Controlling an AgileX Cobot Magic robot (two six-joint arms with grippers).
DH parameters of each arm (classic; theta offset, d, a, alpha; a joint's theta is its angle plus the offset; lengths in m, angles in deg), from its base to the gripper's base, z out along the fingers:
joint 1: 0 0.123 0 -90
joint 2: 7.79 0 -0.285 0
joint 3: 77.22 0 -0.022 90
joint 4: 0 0.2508 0 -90
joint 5: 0 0 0.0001 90
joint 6: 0 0.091 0 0
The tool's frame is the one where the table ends.
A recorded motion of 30 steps. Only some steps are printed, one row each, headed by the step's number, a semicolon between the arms.
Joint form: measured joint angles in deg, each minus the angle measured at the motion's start. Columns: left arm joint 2, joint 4, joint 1, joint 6, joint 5, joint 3; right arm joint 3, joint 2, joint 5, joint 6, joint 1, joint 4.
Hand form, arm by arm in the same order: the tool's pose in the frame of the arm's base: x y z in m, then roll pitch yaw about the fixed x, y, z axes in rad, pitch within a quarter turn. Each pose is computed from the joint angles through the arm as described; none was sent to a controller.
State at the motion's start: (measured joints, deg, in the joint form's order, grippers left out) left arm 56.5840 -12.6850 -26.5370 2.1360 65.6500 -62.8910; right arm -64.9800 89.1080 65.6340 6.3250 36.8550 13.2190
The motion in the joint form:
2: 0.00 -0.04 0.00 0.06 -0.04 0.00; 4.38 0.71 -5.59 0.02 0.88 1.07
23: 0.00 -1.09 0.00 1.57 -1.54 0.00; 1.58 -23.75 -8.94 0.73 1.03 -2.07
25: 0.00 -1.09 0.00 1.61 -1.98 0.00; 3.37 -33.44 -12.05 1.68 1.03 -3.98
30: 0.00 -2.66 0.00 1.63 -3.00 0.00; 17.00 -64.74 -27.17 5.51 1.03 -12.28
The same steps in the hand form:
2: 0.1448 -0.0927 0.3787 -2.9010 0.6203 2.7443; 0.2138 0.1901 0.2343 2.9058 0.0604 -2.7151
23: 0.1459 -0.0947 0.3804 -2.8943 0.6510 2.7300; 0.1649 0.1470 0.3591 2.8200 0.5873 -2.7552
25: 0.1464 -0.0948 0.3808 -2.8939 0.6586 2.7315; 0.1359 0.1207 0.3863 2.7733 0.7738 -2.8105
30: 0.1466 -0.0971 0.3824 -2.8575 0.6741 2.7527; 0.0452 0.0364 0.3984 2.2407 1.2915 2.8931

